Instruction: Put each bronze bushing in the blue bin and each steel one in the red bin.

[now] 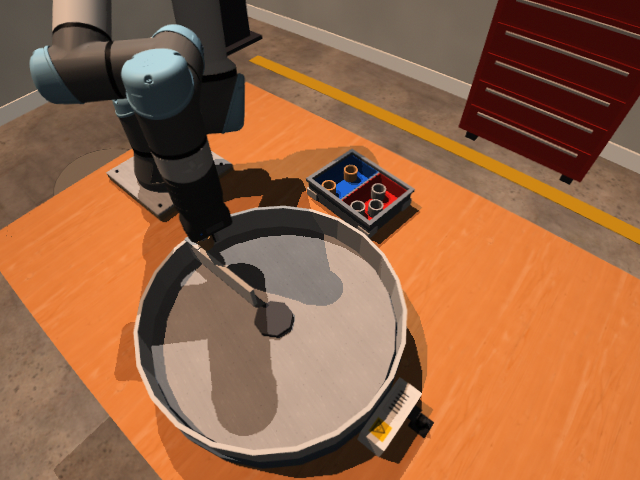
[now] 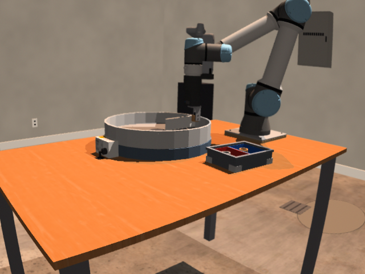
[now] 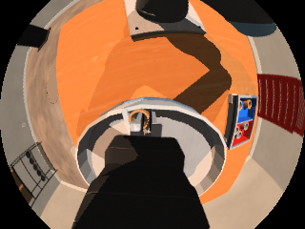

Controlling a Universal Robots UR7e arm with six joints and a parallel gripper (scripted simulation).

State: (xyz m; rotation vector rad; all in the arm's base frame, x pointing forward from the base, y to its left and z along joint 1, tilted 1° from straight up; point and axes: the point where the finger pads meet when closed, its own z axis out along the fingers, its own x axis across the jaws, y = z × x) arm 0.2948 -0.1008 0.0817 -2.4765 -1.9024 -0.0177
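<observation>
My gripper is now 320 mm to the right of the bin, 100 mm short of it and 80 mm above it. Round my hand: turntable: 180 mm ahead, 50 mm below, 30 mm to the right.
</observation>
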